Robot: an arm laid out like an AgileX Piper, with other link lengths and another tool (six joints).
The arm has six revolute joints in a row. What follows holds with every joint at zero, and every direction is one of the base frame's. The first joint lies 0.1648 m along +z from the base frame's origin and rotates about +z. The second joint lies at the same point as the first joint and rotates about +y. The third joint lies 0.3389 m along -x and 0.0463 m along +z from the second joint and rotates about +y. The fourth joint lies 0.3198 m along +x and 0.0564 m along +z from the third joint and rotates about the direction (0.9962, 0, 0.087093). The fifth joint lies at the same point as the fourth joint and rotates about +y. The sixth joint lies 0.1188 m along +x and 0.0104 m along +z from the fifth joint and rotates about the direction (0.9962, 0, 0.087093). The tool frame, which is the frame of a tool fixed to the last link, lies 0.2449 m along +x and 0.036 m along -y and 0.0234 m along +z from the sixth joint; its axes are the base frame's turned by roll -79.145, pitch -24.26 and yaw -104.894 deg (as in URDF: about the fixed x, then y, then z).
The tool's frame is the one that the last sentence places.
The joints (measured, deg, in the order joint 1, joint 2, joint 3, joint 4, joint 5, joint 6), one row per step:
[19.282 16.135 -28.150 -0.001 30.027 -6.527]
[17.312 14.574 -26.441 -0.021 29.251 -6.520]
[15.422 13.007 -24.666 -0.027 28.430 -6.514]
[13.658 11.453 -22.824 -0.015 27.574 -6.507]
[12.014 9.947 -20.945 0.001 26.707 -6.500]
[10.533 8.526 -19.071 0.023 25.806 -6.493]
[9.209 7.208 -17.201 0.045 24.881 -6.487]
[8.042 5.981 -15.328 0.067 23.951 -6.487]
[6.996 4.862 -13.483 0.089 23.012 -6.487]
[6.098 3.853 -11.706 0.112 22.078 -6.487]
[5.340 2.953 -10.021 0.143 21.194 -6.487]
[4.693 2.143 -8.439 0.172 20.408 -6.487]
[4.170 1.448 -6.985 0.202 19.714 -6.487]
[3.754 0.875 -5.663 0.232 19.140 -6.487]
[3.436 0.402 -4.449 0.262 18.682 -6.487]
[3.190 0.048 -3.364 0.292 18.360 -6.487]
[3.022 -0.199 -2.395 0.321 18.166 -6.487]
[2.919 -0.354 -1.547 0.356 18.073 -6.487]
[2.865 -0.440 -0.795 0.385 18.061 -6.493]
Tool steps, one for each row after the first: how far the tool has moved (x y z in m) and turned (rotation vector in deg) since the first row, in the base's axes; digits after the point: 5 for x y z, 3 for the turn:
[0.00017 -0.01248 -0.00542 0.185 -0.600 -1.977]
[0.00006 -0.02428 -0.01138 0.358 -1.188 -3.870]
[-0.00023 -0.03513 -0.01807 0.519 -1.734 -5.631]
[-0.00058 -0.04511 -0.02548 0.649 -2.211 -7.272]
[-0.00086 -0.05399 -0.03319 0.763 -2.646 -8.748]
[-0.00099 -0.06184 -0.04137 0.851 -3.011 -10.068]
[-0.00099 -0.06870 -0.05014 0.909 -3.292 -11.230]
[-0.00082 -0.07480 -0.05920 0.949 -3.504 -12.271]
[-0.00052 -0.08002 -0.06819 0.981 -3.670 -13.165]
[-0.00017 -0.08439 -0.07710 1.008 -3.767 -13.919]
[0.00017 -0.08812 -0.08598 1.018 -3.781 -14.563]
[0.00051 -0.09112 -0.09463 1.017 -3.717 -15.083]
[0.00084 -0.09351 -0.10323 0.998 -3.543 -15.498]
[0.00113 -0.09532 -0.11190 0.962 -3.262 -15.815]
[0.00134 -0.09671 -0.12061 0.905 -2.856 -16.061]
[0.00146 -0.09765 -0.12940 0.827 -2.332 -16.230]
[0.00148 -0.09819 -0.13794 0.744 -1.736 -16.333]
[0.00139 -0.09846 -0.14626 0.639 -1.087 -16.386]

